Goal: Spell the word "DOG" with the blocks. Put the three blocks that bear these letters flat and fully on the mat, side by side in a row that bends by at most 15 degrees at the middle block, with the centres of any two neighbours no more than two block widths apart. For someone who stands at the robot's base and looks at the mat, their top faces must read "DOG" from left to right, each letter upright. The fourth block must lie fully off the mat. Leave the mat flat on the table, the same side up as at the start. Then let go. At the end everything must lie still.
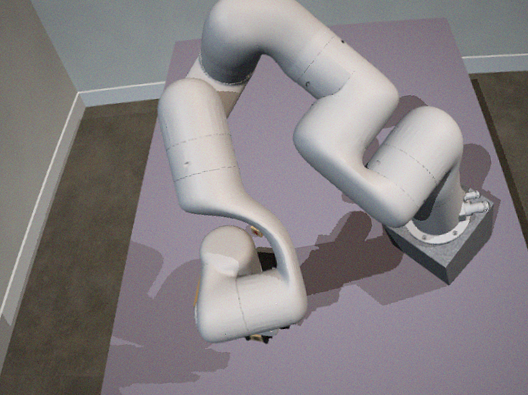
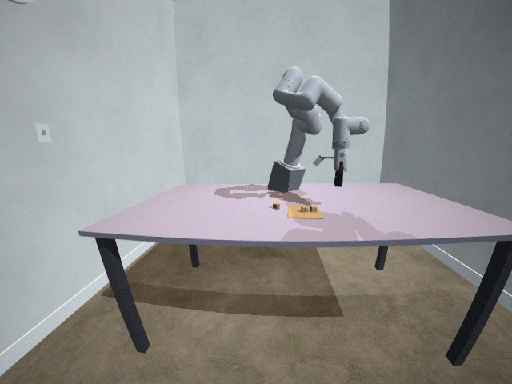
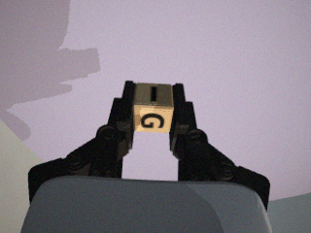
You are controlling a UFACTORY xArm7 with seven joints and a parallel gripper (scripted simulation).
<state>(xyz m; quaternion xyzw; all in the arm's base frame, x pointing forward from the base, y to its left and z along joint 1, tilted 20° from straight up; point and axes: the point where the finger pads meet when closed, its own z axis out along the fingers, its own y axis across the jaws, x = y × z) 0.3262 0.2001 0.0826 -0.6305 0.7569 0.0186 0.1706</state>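
The O block is 90 mm ahead of my hand, 160 mm to the right of it and 100 mm below it. Round my hand: G block: 10 mm below; then mat: 90 mm ahead, 160 mm to the right, 120 mm below; then D block: 90 mm ahead, 120 mm to the right, 100 mm below.
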